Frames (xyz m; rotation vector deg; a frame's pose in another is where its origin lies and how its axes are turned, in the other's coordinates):
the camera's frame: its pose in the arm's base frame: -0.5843 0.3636 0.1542 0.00 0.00 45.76
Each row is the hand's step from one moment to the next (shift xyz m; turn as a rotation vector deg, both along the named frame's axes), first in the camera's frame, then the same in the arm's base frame.
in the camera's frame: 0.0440 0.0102 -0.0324 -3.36 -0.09 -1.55
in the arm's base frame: 0.0234 0.0386 -0.0324 -2.28 -2.47 -1.55
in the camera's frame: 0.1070 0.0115 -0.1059 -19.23 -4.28 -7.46
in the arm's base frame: 0.0664 0.0847 -0.1059 -10.35 -16.76 -7.46
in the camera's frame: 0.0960 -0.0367 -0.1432 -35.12 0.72 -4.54
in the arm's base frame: 0.0933 0.0432 -0.1432 -25.02 -24.66 -4.54
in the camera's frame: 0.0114 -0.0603 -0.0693 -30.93 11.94 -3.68
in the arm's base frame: 0.0512 -0.0339 -0.0693 -30.13 -13.83 -3.68
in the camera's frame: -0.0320 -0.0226 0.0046 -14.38 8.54 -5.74
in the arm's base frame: -0.0061 -0.0387 0.0046 -16.15 -4.34 -5.74
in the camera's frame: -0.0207 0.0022 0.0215 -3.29 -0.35 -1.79
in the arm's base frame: -0.0160 -0.0133 0.0215 -2.04 -2.60 -1.79
